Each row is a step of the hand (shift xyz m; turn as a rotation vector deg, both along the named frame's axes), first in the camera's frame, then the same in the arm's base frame.
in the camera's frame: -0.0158 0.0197 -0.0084 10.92 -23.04 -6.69
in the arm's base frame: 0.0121 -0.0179 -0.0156 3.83 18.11 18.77
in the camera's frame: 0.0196 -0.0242 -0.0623 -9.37 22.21 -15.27
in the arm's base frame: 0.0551 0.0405 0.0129 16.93 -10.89 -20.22
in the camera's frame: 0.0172 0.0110 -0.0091 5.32 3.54 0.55
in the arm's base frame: 0.0041 0.0153 -0.0158 -1.99 3.83 -4.74
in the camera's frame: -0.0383 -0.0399 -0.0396 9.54 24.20 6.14
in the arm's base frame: 0.0489 -0.0147 0.0450 -8.76 0.71 -25.24
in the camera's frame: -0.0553 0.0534 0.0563 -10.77 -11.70 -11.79
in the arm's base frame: -0.0402 -0.0801 -0.0323 14.38 -3.83 13.06
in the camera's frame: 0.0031 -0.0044 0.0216 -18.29 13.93 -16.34
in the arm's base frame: -0.0216 -0.0014 0.0052 20.44 -16.65 -10.03
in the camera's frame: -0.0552 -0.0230 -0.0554 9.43 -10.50 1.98
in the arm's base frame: 0.0684 -0.0310 0.0318 -4.29 11.12 7.82
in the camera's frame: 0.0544 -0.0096 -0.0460 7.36 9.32 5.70
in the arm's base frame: 0.0300 0.0647 -0.0088 -7.57 2.85 -10.40
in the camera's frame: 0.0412 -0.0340 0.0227 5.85 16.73 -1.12
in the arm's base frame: -0.0324 0.0418 0.0239 -0.69 1.15 -17.71
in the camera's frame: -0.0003 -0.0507 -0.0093 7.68 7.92 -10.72
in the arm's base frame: 0.0097 0.0159 0.0481 8.19 7.68 -10.52
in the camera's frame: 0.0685 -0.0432 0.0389 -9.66 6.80 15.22
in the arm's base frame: -0.0552 0.0655 0.0271 -12.18 -14.67 -2.75
